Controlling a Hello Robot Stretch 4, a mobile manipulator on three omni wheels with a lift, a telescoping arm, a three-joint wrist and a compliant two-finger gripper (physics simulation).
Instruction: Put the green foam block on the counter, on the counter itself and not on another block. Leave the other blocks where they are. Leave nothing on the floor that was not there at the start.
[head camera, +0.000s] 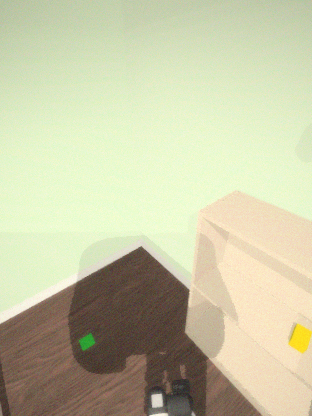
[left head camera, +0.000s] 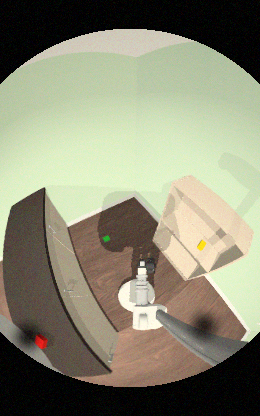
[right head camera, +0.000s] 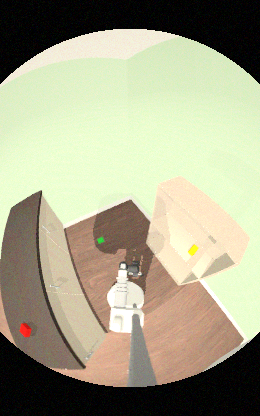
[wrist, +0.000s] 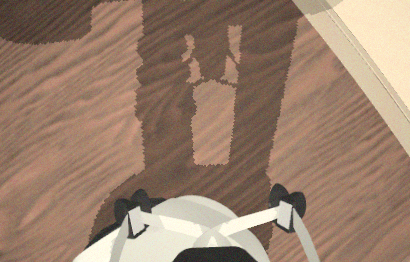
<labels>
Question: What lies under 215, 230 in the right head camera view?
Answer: A shelf unit.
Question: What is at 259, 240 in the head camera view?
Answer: A shelf unit.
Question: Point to a dark-topped counter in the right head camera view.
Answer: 48, 298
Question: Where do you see the gripper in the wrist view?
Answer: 209, 202
</labels>
